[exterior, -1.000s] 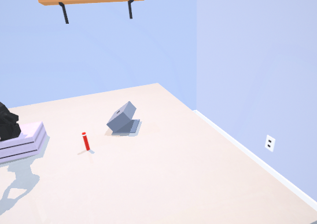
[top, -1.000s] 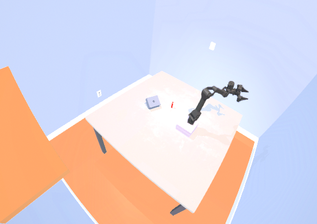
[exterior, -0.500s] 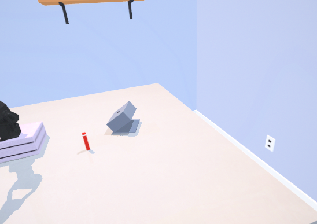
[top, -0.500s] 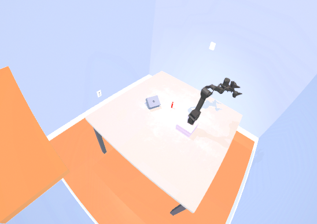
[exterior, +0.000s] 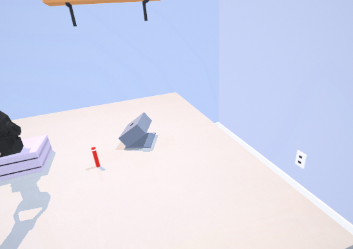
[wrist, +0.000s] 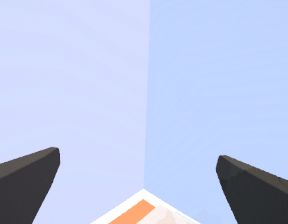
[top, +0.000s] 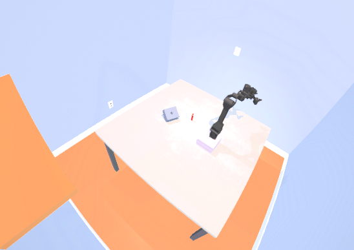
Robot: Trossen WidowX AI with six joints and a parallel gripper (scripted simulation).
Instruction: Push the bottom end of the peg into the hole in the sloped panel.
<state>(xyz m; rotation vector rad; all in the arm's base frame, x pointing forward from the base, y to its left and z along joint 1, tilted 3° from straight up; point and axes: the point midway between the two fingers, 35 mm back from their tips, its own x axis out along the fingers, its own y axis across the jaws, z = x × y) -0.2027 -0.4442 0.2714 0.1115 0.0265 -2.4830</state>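
My gripper tip is now 500 mm short of the red round peg, 320 mm above it and 310 mm to the right of it. From my gripper tip the other things lie so: sloped panel (690 mm ahead, 420 mm to the left, 320 mm below).
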